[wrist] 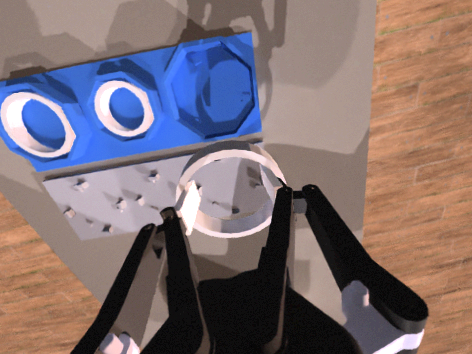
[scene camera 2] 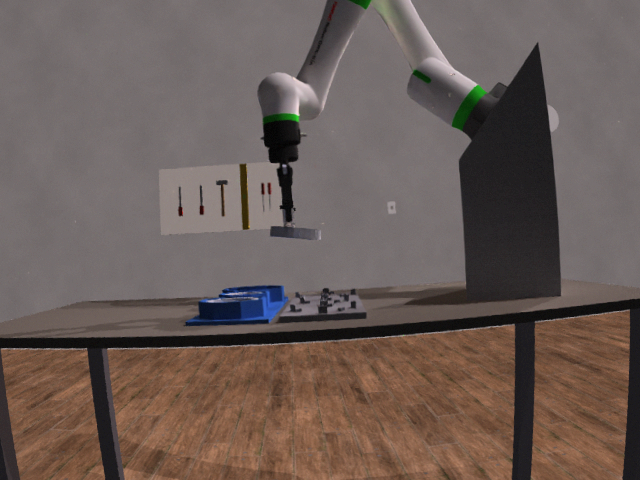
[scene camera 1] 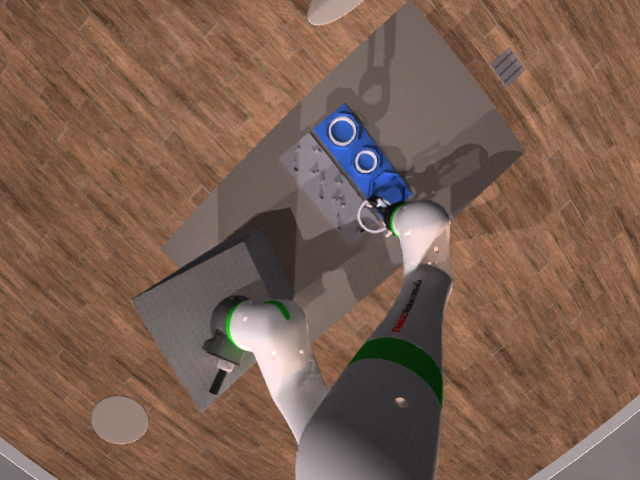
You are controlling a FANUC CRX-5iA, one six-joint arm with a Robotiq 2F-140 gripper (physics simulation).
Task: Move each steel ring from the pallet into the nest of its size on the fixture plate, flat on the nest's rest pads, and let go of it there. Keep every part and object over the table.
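Pixels of known places: gripper, between the fingertips: (wrist: pixel 228 181) (scene camera 1: pixel 377 211); arm's base, origin of its link: (scene camera 2: pixel 494 125) (scene camera 1: pixel 235 321).
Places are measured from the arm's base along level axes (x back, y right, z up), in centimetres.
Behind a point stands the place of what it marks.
Note:
The large steel ring (scene camera 1: pixel 359 215) {z -23.7, x -41.3, y 23.0 cm} (scene camera 2: pixel 297 233) {z -24.5, x -45.9, y 22.0 cm} (wrist: pixel 235 228) {z -24.6, x -39.2, y 25.3 cm} hangs on my gripper (scene camera 1: pixel 382 218) {z -24.9, x -45.2, y 28.5 cm} (scene camera 2: pixel 288 223) {z -24.9, x -45.2, y 28.5 cm} (wrist: pixel 231 196) {z -24.9, x -45.2, y 28.5 cm}. Both fingertips are inside the ring, spread against its inner wall. The ring is roughly level, high above the right end of the fixture plate (scene camera 1: pixel 305 178) {z -40.3, x -44.9, y -0.1 cm} (scene camera 2: pixel 323 316) {z -40.7, x -54.6, y -9.9 cm} (wrist: pixel 100 194) {z -40.3, x -53.0, y 0.6 cm} as the wrist view shows it. The plate carries small dark pads and posts. On the blue pallet (scene camera 1: pixel 321 127) {z -40.8, x -65.8, y -2.8 cm} (scene camera 2: pixel 227 322) {z -41.1, x -70.8, y -2.3 cm} (wrist: pixel 150 150) {z -40.7, x -53.7, y 15.9 cm}, a medium ring (scene camera 1: pixel 329 131) {z -37.6, x -65.1, y 0.8 cm} (wrist: pixel 12 120) {z -38.6, x -70.9, y 2.2 cm} and a small ring (scene camera 1: pixel 356 161) {z -37.7, x -59.4, y 15.3 cm} (wrist: pixel 102 107) {z -38.3, x -63.5, y 16.1 cm} sit in their pockets. The pallet's large pocket (scene camera 1: pixel 390 190) {z -40.7, x -55.7, y 33.5 cm} (wrist: pixel 215 90) {z -40.7, x -54.9, y 32.9 cm} is empty.
The pallet's raised pocket walls stand close beside the fixture plate on the table (scene camera 1: pixel 439 77) {z -41.5, x -105.5, y 31.2 cm} (scene camera 2: pixel 413 310) {z -41.5, x -35.5, y -10.9 cm}. A tall dark grey block (scene camera 1: pixel 201 289) {z 3.2, x -7.0, y -11.3 cm} (scene camera 2: pixel 509 217) {z -24.0, x -12.0, y -15.2 cm} stands at the table's other end, near the arm's rear section. A tool board (scene camera 2: pixel 170 201) hangs on the wall behind.

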